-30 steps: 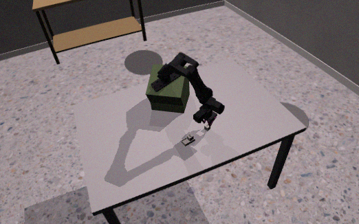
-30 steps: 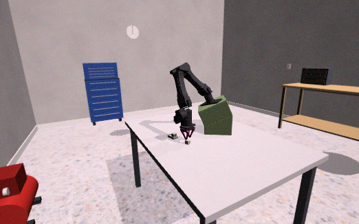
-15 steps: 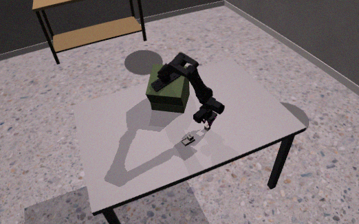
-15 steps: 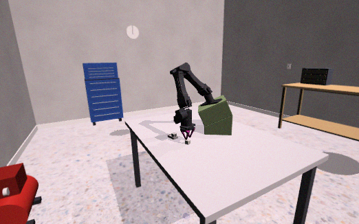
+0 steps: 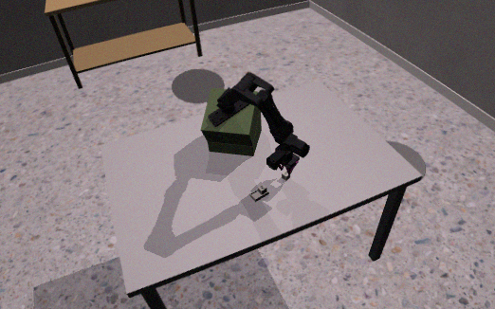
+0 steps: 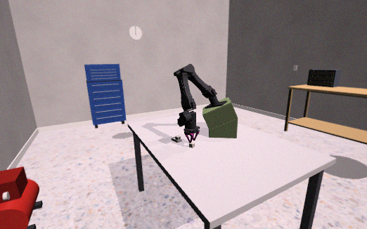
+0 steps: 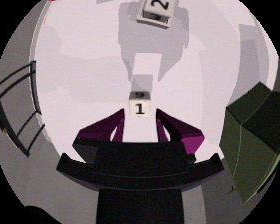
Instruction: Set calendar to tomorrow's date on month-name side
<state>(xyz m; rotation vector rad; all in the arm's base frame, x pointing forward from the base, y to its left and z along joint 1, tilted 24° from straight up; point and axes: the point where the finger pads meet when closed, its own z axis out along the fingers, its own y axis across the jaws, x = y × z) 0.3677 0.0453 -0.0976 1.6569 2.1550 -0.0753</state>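
The white cube is 3 cm below my hand. Also, from my hand: calendar tray: 16 cm to the right, 4 cm below, 1 cm ahead.
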